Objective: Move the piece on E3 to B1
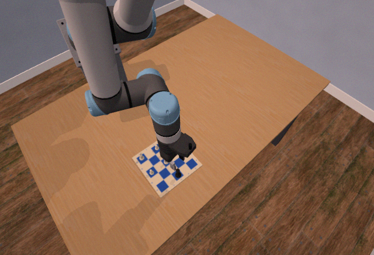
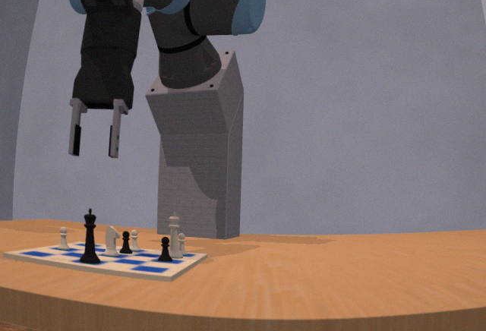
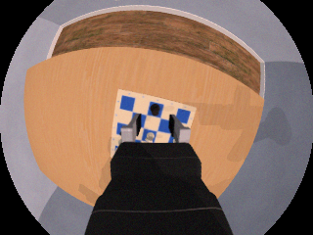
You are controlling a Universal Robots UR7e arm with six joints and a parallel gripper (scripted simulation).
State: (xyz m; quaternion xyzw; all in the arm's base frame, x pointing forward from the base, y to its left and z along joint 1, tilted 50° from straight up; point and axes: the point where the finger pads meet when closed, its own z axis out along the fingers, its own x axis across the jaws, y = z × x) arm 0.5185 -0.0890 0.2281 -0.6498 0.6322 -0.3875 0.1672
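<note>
Right now the black piece is 110 mm below my hand. Also, from my hand: white king 90 mm behind, 110 mm to the left, 110 mm below; then chessboard 80 mm behind, 20 mm to the left, 140 mm below.
</note>
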